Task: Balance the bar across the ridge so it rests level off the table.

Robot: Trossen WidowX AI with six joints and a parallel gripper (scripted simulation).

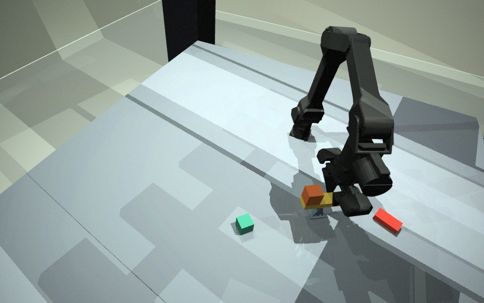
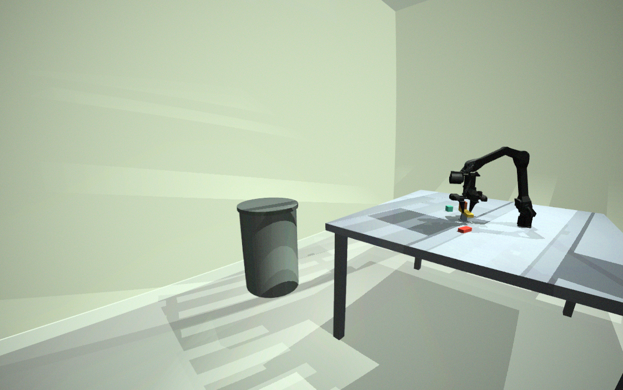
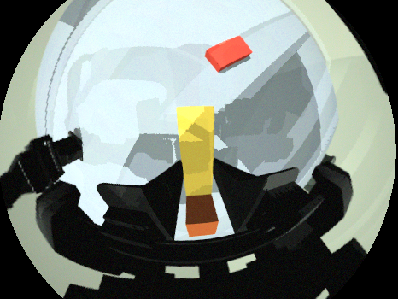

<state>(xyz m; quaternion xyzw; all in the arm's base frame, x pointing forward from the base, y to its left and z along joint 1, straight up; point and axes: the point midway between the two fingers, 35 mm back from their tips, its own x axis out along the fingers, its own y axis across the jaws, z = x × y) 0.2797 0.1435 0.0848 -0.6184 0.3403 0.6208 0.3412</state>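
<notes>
The yellow bar lies 30 mm to the right of my gripper tip, 20 mm ahead of it and 20 mm above it. Also, from my gripper tip: green cube 180 mm to the right, 140 mm ahead, 30 mm below; red flat block 160 mm to the left, 40 mm below, 30 mm behind.
</notes>
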